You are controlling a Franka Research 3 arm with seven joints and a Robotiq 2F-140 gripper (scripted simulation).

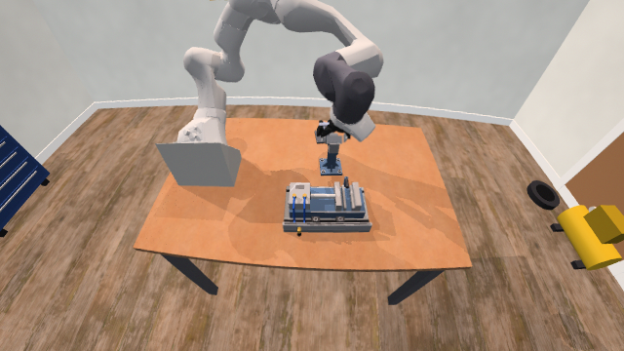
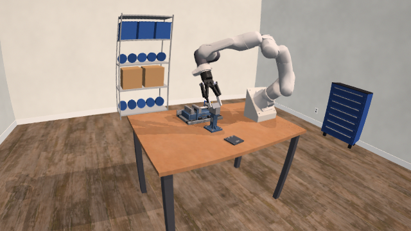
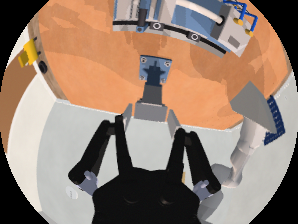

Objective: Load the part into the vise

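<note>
Right now my hand is 3 cm above the part and 1 cm to the right of it. Also, from my hand: fixed jaw: 19 cm to the right, 10 cm below, 9 cm ahead; air cylinder: 21 cm to the right, 11 cm behind, 10 cm below; vise: 20 cm to the right, 14 cm below, 1 cm behind.
</note>
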